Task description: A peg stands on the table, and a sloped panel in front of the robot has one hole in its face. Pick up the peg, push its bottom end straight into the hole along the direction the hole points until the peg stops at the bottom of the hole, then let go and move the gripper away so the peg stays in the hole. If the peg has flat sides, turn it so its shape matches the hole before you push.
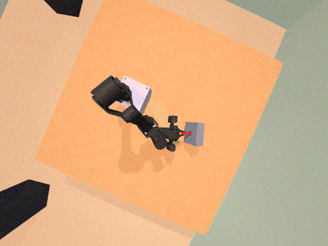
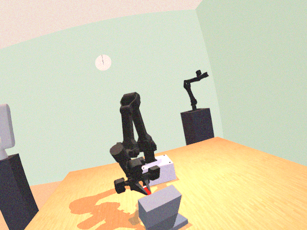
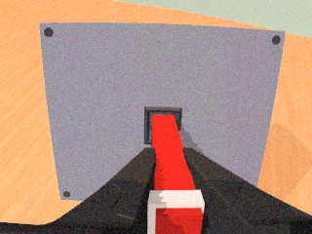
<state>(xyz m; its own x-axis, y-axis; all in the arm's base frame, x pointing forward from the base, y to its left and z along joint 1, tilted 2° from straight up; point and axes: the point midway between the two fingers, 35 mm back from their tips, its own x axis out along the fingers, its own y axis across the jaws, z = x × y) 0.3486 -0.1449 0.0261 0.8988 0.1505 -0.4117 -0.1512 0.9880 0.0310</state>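
The grey sloped panel lies 60 mm ahead of my gripper tip, 10 mm to the left of it and 30 mm below it. The rest, counted from my gripper tip: red square peg (20 mm behind, 10 mm above).
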